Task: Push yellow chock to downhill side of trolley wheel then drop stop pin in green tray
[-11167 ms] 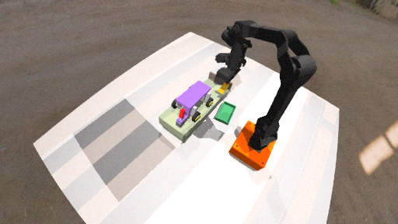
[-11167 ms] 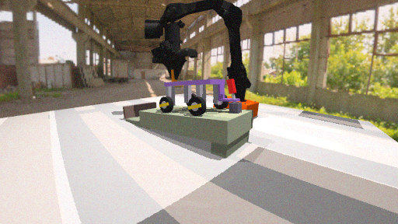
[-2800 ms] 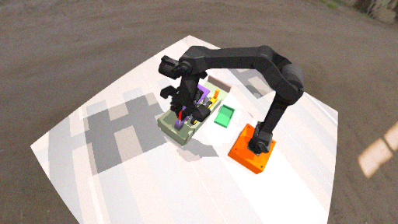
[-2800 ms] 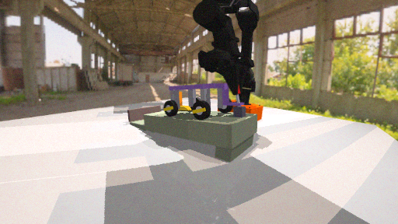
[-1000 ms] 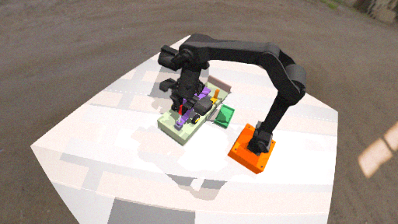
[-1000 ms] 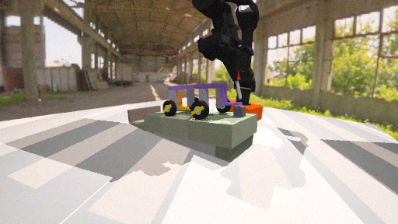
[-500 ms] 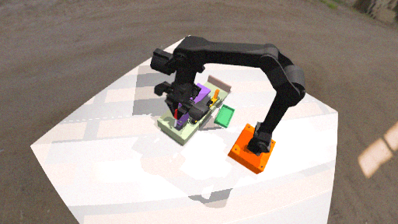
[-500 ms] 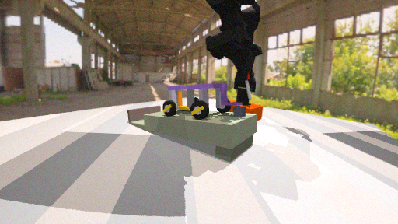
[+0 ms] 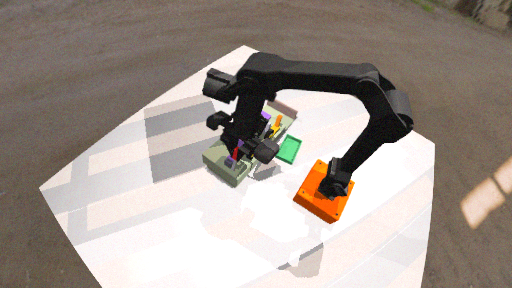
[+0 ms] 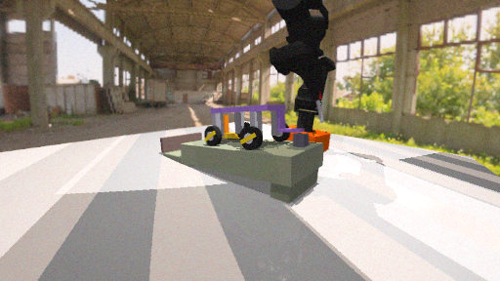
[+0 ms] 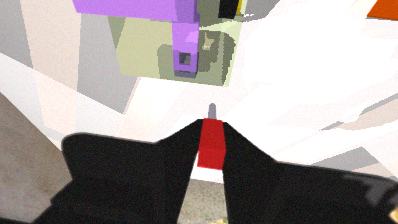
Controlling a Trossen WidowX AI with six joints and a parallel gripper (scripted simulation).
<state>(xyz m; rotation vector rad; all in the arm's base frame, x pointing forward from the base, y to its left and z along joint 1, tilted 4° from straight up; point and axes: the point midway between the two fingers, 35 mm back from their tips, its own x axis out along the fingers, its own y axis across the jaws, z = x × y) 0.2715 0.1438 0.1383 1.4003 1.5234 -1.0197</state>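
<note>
My gripper tip is 20 mm short of the yellow chock, 240 mm to the left of it and 100 mm above it. Round my gripper tip: red-headed stop pin right at my gripper tip; then purple trolley 60 mm ahead, 140 mm to the right, 70 mm below; then grey-green ramp 60 mm ahead, 140 mm to the right, 130 mm below.
</note>
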